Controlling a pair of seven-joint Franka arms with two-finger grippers.
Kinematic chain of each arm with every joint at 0, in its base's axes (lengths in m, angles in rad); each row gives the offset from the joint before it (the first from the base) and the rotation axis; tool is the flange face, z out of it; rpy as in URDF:
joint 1: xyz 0 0 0.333 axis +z
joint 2: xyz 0 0 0 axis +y
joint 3: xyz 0 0 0.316 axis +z
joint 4: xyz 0.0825 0 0 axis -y
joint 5: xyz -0.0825 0 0.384 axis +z
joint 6: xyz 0 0 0 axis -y
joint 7: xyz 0.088 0 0 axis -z
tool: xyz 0 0 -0.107 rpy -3.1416 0 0
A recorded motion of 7 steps. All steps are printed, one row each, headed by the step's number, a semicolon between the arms.
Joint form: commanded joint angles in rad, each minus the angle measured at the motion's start. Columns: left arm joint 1, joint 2, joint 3, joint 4, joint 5, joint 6, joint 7; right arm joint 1, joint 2, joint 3, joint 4, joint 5, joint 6, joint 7.
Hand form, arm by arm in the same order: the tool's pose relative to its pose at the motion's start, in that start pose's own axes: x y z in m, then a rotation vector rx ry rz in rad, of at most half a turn. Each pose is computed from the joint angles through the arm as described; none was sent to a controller.
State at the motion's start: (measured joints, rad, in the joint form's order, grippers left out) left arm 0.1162 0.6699 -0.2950 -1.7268 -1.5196 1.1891 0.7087; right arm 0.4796 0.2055 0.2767 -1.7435 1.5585 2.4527 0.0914
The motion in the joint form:
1: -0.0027 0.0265 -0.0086 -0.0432 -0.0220 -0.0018 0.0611; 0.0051 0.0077 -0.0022 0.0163 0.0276 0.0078 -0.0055
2: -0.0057 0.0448 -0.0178 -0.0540 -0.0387 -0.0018 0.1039; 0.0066 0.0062 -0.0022 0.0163 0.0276 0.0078 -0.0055
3: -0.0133 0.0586 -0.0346 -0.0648 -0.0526 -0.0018 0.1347; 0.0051 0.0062 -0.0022 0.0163 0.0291 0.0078 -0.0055
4: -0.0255 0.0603 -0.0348 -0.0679 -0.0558 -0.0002 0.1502; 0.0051 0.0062 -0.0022 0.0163 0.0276 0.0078 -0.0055
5: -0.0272 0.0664 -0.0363 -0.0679 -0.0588 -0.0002 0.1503; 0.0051 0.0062 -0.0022 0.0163 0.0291 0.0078 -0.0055
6: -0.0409 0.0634 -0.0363 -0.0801 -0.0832 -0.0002 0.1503; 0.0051 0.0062 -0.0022 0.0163 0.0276 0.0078 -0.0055
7: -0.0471 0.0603 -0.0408 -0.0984 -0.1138 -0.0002 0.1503; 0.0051 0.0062 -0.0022 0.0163 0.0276 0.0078 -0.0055
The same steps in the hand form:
1: -0.0082 -0.0282 0.0008 -0.0478 0.0216 0.0073; 0.0006 -0.0043 0.0015 0.0248 0.0027 0.0109
2: -0.0094 -0.0409 0.0038 -0.0757 0.0327 0.0304; -0.0007 -0.0050 0.0018 0.0252 0.0013 0.0093
3: -0.0104 -0.0526 0.0144 -0.1036 0.0307 0.0415; 0.0000 -0.0051 0.0011 0.0266 0.0026 0.0108
4: -0.0105 -0.0574 0.0208 -0.1061 0.0251 0.0483; 0.0000 -0.0051 0.0011 0.0257 0.0027 0.0097
5: -0.0105 -0.0606 0.0215 -0.1118 0.0269 0.0439; 0.0000 -0.0051 0.0011 0.0266 0.0026 0.0108
6: -0.0109 -0.0645 0.0294 -0.1284 0.0337 0.0368; 0.0000 -0.0051 0.0011 0.0257 0.0027 0.0097
7: -0.0124 -0.0682 0.0355 -0.1525 0.0498 0.0291; 0.0000 -0.0051 0.0011 0.0257 0.0027 0.0097

